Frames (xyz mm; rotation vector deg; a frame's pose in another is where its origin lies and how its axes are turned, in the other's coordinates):
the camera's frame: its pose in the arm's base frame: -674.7 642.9 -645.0 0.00 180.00 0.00
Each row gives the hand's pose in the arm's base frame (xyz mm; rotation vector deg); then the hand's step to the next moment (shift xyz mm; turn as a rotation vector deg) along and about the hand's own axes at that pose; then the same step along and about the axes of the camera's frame.
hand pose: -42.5 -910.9 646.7 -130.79 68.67 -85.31
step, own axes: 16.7 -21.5 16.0 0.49 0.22 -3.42
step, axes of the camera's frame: -27.7 -1.7 -15.1 2.86 0.45 -1.90
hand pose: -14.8 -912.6 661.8 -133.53 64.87 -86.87
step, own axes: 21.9 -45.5 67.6 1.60 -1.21 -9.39
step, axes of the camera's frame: -84.2 -0.4 -5.5 6.87 2.36 -6.29
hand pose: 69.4 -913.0 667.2 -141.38 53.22 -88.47
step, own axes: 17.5 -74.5 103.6 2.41 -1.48 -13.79
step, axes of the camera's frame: -125.7 26.6 8.6 10.20 3.19 -9.17
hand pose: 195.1 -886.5 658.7 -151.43 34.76 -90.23
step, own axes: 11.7 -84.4 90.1 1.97 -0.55 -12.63
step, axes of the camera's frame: -108.6 57.2 17.9 9.70 2.25 -8.03
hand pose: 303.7 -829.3 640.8 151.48 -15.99 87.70
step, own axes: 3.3 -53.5 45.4 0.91 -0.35 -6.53
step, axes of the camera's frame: -50.6 45.1 18.4 5.05 1.24 -4.06
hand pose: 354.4 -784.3 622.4 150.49 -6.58 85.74
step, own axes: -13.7 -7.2 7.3 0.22 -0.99 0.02
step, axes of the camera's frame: -0.1 6.2 15.9 -0.25 0.98 -0.12
